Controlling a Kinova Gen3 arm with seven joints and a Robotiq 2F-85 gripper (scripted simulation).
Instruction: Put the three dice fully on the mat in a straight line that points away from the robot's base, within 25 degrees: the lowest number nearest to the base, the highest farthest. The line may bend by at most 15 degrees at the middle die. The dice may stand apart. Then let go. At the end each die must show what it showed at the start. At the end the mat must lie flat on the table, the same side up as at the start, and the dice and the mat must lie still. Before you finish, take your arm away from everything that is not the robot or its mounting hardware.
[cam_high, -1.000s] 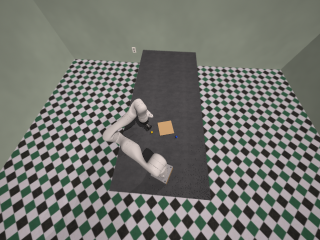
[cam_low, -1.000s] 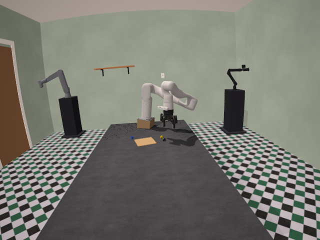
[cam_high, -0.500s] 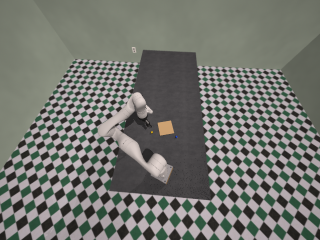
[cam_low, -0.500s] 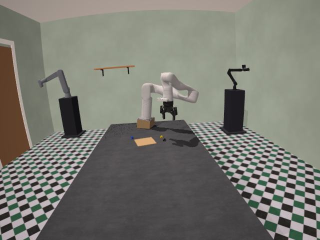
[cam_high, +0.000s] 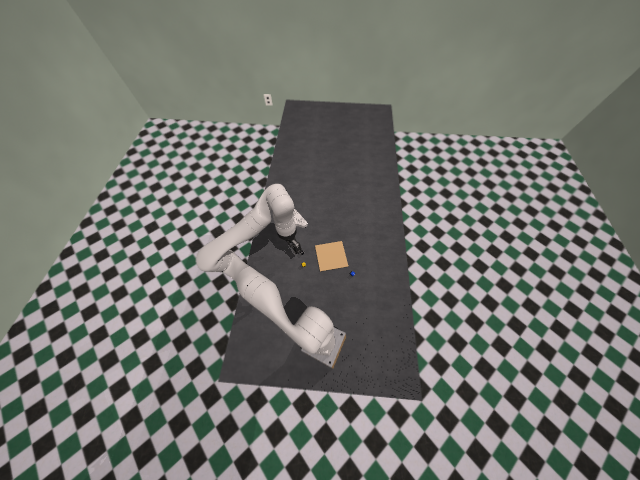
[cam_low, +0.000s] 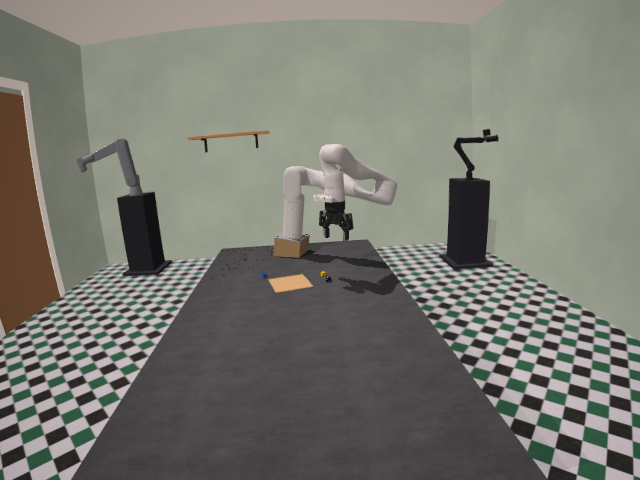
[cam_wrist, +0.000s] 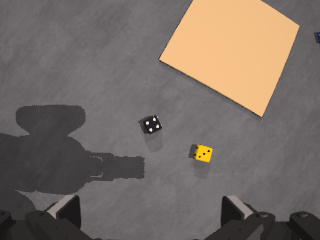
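My gripper is now 4 cm past the blue die, 29 cm to the left of it and 15 cm above it. Round my hand: black die (4 cm ahead, 4 cm to the right, 15 cm below); then yellow die (3 cm behind, 5 cm to the right, 15 cm below); then tan mat (4 cm ahead, 18 cm to the right, 16 cm below).
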